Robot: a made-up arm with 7 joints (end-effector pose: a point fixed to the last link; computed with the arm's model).
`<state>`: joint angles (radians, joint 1 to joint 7).
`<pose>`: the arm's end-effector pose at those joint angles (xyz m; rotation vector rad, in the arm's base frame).
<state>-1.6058 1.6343 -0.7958 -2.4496 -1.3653 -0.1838 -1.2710</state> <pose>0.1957 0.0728 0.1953 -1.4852 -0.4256 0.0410</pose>
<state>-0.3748 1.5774 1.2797 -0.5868 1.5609 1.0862 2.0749</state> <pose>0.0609 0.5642 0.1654 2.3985 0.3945 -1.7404</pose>
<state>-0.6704 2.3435 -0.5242 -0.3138 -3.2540 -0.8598 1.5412</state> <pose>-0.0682 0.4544 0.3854 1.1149 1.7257 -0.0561</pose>
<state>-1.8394 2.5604 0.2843 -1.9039 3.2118 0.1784 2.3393</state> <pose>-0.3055 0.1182 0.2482 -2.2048 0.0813 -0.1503</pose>
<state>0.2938 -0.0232 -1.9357 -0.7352 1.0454 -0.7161 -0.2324</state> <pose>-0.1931 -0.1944 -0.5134 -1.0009 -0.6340 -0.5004</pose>
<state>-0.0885 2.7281 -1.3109 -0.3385 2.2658 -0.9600 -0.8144</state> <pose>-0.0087 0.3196 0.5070 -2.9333 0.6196 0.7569</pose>
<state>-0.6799 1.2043 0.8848 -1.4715 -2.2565 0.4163 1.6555</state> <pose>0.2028 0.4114 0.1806 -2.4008 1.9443 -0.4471</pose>
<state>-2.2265 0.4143 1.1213 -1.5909 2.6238 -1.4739 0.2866</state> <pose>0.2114 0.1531 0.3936 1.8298 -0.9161 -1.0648</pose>
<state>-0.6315 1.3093 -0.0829 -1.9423 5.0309 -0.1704 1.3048</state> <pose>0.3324 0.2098 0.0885 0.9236 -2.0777 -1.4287</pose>
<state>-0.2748 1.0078 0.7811 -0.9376 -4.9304 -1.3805 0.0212</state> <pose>0.2351 0.5039 -0.0979 -0.7773 2.3420 -0.9689</pose>
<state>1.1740 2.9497 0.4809 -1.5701 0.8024 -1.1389 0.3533</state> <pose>0.4618 0.1071 -0.0435 -0.8134 -1.0077 -1.7794</pose>
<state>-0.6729 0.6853 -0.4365 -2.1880 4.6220 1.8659 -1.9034</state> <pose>0.3422 -0.0011 -0.0640 2.0910 0.7248 -0.3273</pose>
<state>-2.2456 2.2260 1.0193 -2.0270 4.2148 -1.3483 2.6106</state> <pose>-0.3241 0.2068 -0.0078 -1.4803 2.1506 -0.5560</pose>
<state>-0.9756 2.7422 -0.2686 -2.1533 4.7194 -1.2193 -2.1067</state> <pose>0.0292 0.1081 0.3381 0.6381 -1.2256 0.5295</pose>
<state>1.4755 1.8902 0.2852 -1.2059 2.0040 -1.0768 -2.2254</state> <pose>0.0810 0.5230 -0.0635 2.0376 0.0658 -1.4687</pose>
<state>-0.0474 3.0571 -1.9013 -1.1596 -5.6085 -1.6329 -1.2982</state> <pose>-0.0969 0.2774 0.4521 0.9158 0.3535 -2.5337</pose>
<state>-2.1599 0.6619 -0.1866 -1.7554 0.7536 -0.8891 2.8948</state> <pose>0.1266 -0.0925 0.4125 -2.0440 0.7842 -1.8659</pose>
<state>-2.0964 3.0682 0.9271 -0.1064 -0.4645 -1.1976 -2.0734</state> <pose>-0.4930 0.2946 -0.1702 1.7398 1.6716 1.5466</pose>
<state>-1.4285 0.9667 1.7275 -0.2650 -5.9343 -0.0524 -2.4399</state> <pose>0.4364 0.4061 0.0687 1.2425 -1.1690 0.1852</pose>
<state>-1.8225 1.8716 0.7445 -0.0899 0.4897 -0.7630 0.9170</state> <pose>0.0008 0.5537 0.2279 0.3062 1.9615 -0.7511</pose>
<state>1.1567 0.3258 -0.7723 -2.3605 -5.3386 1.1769 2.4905</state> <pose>-0.1156 -0.0767 -0.2744 -0.2540 1.5909 2.1834</pose>
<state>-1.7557 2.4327 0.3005 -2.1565 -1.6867 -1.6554 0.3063</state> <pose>-0.2286 0.0941 0.2553 2.4471 1.2927 -1.3892</pose>
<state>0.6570 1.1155 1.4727 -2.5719 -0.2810 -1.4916 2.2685</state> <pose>0.0243 0.2395 0.0874 -0.6510 -0.9132 -1.5492</pose>
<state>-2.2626 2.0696 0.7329 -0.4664 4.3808 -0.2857 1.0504</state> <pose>-0.1875 0.5434 0.1583 1.6424 -1.9987 1.4331</pose>
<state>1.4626 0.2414 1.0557 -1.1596 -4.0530 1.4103 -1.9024</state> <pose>-0.4821 0.2153 -0.1092 0.2224 -0.6725 0.2550</pose>
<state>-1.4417 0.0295 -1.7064 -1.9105 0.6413 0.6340 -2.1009</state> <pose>0.1928 -0.3129 -0.1808 -0.4398 0.7046 1.4701</pose>
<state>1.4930 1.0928 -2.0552 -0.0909 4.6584 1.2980 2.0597</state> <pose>-0.4593 0.3675 0.1118 -0.3506 0.4610 -1.6867</pose>
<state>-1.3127 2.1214 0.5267 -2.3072 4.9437 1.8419 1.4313</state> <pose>-0.1023 0.0914 0.2893 -0.1559 1.3853 -0.6476</pose>
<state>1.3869 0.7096 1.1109 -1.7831 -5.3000 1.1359 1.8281</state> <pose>-0.1944 0.3887 -0.0328 0.4271 -0.7459 2.5301</pose>
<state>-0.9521 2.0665 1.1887 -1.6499 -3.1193 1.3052 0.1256</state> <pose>-0.1940 0.2108 0.3618 -0.7971 -1.2627 -1.6922</pose>
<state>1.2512 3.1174 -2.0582 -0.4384 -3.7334 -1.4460 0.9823</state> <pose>0.4652 0.2182 0.3042 0.7737 -0.6457 -1.4917</pose>
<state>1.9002 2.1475 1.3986 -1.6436 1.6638 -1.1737 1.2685</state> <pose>0.3198 0.3305 -0.0506 -1.4326 -1.6611 0.4293</pose>
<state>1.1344 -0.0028 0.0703 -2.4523 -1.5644 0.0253 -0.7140</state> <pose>-0.0717 0.0461 -0.2723 1.6645 -0.1561 -1.6859</pose>
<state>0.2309 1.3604 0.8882 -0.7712 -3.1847 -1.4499 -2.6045</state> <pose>0.0768 0.5742 0.0066 1.1707 -0.1059 1.5384</pose>
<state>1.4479 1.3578 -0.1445 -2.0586 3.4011 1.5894 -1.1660</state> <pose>-0.1409 0.2898 -0.1968 -1.8943 -0.4252 0.7461</pose>
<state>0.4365 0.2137 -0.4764 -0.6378 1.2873 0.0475 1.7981</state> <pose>-0.1037 0.0511 -0.5769 -0.2005 0.0723 2.6997</pose>
